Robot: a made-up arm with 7 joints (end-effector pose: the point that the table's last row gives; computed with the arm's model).
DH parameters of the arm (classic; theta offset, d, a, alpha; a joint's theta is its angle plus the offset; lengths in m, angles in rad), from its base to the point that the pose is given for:
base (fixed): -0.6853 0 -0.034 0
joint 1: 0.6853 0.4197 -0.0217 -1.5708
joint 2: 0 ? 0.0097 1.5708
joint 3: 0 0.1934 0.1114 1.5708
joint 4: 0 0.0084 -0.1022 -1.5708
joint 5: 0 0.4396 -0.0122 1.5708
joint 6: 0 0.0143 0.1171 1.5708
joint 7: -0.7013 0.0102 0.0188 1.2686
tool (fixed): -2.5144 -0.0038 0 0
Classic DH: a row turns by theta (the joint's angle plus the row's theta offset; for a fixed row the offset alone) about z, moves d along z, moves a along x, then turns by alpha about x.
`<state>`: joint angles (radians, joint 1 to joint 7).
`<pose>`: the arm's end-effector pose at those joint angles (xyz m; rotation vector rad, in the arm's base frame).
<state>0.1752 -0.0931 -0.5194 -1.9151 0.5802 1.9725 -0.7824</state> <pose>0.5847 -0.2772 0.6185 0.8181 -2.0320 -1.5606</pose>
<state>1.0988 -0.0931 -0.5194 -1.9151 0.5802 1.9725 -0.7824</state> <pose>0.5804 0.3289 0.6185 1.4656 -1.3018 -1.0037</pose>
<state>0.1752 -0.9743 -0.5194 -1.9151 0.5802 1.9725 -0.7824</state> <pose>0.2290 -0.3401 0.9869 -1.5187 2.0881 1.2845</pose>
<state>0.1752 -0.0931 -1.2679 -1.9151 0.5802 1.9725 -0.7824</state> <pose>0.2387 -0.6375 0.5808 -0.0378 2.4241 1.9892</pose>
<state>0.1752 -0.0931 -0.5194 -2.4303 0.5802 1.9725 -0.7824</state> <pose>0.5178 -0.2394 0.3357 0.4580 -1.5527 -1.7361</pose>
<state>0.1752 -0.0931 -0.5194 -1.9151 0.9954 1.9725 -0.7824</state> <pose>0.5760 -0.2906 0.6043 0.9815 -1.9208 -2.0416</pose>
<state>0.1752 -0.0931 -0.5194 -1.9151 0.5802 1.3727 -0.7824</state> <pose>0.5859 -0.2326 0.5614 0.7836 -1.3440 -1.6321</pose>
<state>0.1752 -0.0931 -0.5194 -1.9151 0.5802 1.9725 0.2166</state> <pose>0.5905 -0.2933 0.6121 -0.3409 -1.8492 -2.3026</pose>
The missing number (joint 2, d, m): -0.032
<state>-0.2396 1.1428 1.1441 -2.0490 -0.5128 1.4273 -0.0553</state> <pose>0.2166 0.5386 0.1510 0.5834 -0.5808 -0.2727</pose>
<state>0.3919 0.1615 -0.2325 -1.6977 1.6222 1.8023 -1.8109</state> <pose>0.6603 0.0680 0.5372 2.5302 -1.1833 -1.3929</pose>
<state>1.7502 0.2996 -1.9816 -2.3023 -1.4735 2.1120 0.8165</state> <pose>0.6233 -0.0806 0.3913 -0.5153 -2.6668 0.4842</pose>
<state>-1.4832 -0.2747 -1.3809 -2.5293 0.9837 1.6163 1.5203</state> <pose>-0.5481 -0.1337 0.2241 0.4335 -1.8022 1.0991</pose>
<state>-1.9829 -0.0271 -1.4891 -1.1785 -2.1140 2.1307 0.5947</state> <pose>-0.6341 0.1897 0.9006 -2.1542 0.6058 0.3869</pose>
